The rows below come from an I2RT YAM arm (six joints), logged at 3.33 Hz.
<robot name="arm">
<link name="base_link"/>
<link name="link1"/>
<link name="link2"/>
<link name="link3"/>
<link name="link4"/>
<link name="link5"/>
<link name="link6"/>
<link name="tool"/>
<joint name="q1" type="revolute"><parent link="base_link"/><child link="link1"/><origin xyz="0.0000 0.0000 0.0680" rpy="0.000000 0.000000 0.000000"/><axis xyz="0 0 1"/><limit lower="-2.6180" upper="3.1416"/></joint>
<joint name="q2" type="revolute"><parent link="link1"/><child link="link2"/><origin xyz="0.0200 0.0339 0.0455" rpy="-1.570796 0.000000 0.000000"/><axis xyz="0 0 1"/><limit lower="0.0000" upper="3.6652"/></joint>
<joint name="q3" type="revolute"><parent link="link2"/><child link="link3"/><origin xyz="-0.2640 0.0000 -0.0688" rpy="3.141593 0.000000 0.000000"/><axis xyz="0 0 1"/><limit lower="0.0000" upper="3.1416"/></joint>
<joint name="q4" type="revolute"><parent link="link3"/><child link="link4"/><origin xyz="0.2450 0.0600 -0.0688" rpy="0.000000 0.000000 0.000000"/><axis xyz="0 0 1"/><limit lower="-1.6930" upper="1.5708"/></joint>
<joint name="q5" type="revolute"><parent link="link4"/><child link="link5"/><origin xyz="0.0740 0.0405 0.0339" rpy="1.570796 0.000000 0.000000"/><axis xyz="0 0 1"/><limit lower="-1.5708" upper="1.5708"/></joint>
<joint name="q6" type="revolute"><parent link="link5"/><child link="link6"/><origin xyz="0.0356 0.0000 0.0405" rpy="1.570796 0.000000 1.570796"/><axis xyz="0 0 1"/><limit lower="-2.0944" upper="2.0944"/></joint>
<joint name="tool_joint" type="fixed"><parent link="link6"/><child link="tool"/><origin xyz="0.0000 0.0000 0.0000" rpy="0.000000 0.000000 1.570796"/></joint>
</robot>
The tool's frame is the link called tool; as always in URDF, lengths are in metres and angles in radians.
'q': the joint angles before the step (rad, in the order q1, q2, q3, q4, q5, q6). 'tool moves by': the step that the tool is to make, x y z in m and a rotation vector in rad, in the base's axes. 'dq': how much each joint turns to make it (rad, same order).
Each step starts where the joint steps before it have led.
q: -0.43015, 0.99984, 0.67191, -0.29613, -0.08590, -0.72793
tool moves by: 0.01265, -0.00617, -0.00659, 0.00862, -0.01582, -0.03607
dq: 0.00205, 0.06718, -0.00002, 0.08052, 0.02274, 0.03392
